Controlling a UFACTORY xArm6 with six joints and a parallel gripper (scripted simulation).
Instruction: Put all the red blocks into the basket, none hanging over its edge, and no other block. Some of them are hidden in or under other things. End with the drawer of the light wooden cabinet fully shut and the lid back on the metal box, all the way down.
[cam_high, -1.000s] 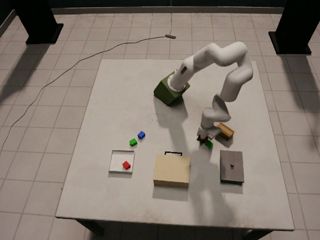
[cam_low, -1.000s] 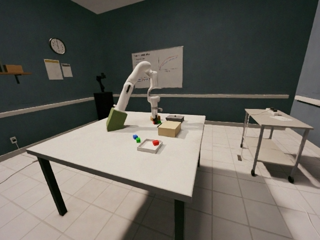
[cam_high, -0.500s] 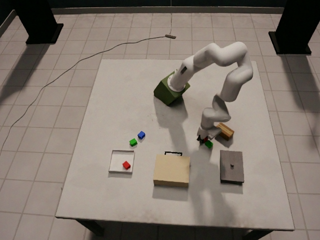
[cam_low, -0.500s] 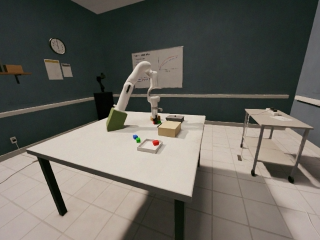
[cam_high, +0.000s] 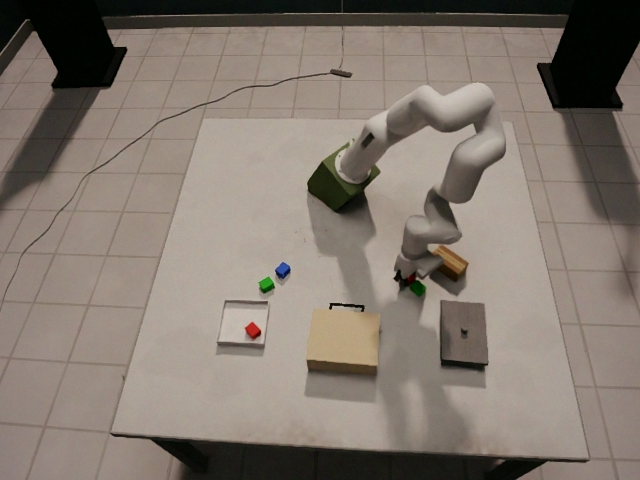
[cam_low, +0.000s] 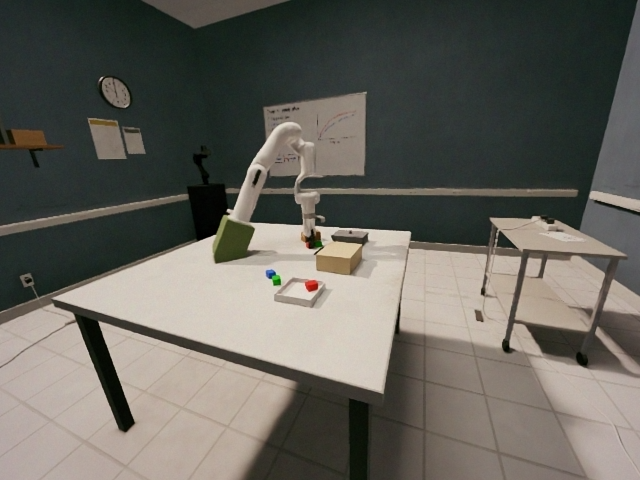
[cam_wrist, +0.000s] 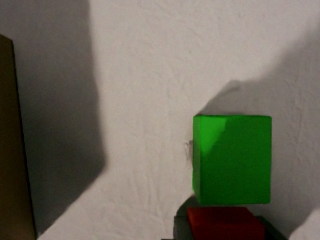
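My gripper is now 510 mm to the left of the white basket, 160 mm short of it and 10 mm above it. Round my hand: light wooden cabinet (220 mm ahead, 210 mm to the right, 20 mm above); then drawer (210 mm ahead, 200 mm to the right, 20 mm above); then grey metal lid (200 mm ahead, 140 mm to the left, 30 mm above).
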